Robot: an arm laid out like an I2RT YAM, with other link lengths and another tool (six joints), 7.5 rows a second.
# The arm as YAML. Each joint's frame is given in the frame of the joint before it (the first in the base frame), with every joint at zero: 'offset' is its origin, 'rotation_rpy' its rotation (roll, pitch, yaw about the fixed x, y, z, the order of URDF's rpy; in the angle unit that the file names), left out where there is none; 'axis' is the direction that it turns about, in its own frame. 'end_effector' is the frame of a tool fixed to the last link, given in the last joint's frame.
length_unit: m
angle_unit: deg
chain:
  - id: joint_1
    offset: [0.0, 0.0, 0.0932]
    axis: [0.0, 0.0, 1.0]
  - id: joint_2
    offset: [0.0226, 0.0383, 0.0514]
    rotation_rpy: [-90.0, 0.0, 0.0]
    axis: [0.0, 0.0, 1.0]
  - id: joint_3
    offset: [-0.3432, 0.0, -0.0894]
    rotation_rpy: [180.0, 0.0, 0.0]
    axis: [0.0, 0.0, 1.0]
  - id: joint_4
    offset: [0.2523, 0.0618, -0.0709]
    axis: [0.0, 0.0, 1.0]
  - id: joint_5
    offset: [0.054, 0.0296, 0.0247]
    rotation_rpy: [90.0, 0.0, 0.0]
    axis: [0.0, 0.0, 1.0]
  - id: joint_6
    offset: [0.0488, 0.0, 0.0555]
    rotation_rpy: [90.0, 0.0, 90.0]
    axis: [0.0, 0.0, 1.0]
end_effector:
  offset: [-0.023, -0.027, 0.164]
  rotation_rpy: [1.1, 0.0, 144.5]
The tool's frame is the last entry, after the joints.
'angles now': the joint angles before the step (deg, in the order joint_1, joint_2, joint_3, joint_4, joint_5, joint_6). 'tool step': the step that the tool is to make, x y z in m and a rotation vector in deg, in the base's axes. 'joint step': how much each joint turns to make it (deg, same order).
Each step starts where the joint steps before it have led.
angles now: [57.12 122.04 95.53 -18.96 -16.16 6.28]
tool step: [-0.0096 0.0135 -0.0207 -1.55 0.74 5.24]
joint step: [0.20 4.18 3.99 -2.75 -3.29 -4.02]
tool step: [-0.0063 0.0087 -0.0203 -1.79 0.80 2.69]
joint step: [0.44 3.35 2.91 -2.20 -1.24 -2.03]
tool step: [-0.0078 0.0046 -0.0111 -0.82 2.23 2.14]
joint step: [0.06 2.22 2.22 -2.18 -2.42 -0.81]
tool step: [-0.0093 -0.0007 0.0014 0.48 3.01 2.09]
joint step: [-0.41 0.55 0.81 -1.65 -3.73 -0.41]
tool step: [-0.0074 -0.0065 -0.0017 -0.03 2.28 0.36]
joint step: [-0.27 -0.77 -2.10 0.38 -1.92 0.65]
